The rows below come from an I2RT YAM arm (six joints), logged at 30 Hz.
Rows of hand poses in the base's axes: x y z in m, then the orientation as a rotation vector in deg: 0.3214 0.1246 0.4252 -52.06 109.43 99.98; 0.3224 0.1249 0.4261 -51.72 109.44 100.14; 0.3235 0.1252 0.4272 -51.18 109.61 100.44; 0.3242 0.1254 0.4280 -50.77 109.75 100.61; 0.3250 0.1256 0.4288 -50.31 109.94 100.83; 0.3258 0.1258 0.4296 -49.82 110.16 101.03; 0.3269 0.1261 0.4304 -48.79 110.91 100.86; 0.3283 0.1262 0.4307 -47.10 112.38 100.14; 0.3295 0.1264 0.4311 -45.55 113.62 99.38; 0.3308 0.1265 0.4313 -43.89 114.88 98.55; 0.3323 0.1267 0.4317 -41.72 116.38 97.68; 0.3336 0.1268 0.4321 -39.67 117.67 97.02; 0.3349 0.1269 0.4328 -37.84 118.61 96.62; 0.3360 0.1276 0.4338 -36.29 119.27 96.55; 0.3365 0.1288 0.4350 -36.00 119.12 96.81; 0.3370 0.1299 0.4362 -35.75 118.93 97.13; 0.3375 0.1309 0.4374 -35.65 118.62 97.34
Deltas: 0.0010 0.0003 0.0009 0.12 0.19 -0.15; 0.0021 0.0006 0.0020 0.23 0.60 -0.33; 0.0028 0.0008 0.0028 0.29 0.89 -0.50; 0.0036 0.0010 0.0036 0.34 1.25 -0.67; 0.0044 0.0012 0.0044 0.37 1.62 -0.86; 0.0055 0.0015 0.0052 0.08 2.20 -1.51; 0.0069 0.0016 0.0055 -0.71 3.03 -2.74; 0.0081 0.0018 0.0059 -1.40 3.69 -3.91; 0.0094 0.0019 0.0061 -2.11 4.37 -5.18; 0.0109 0.0021 0.0065 -2.88 5.33 -6.73; 0.0122 0.0022 0.0069 -3.50 6.29 -8.11; 0.0135 0.0023 0.0076 -3.85 7.16 -9.28; 0.0146 0.0030 0.0086 -3.99 7.98 -10.15; 0.0151 0.0042 0.0098 -3.75 8.13 -10.23; 0.0156 0.0053 0.0110 -3.47 8.29 -10.26; 0.0161 0.0063 0.0122 -3.18 8.27 -10.29
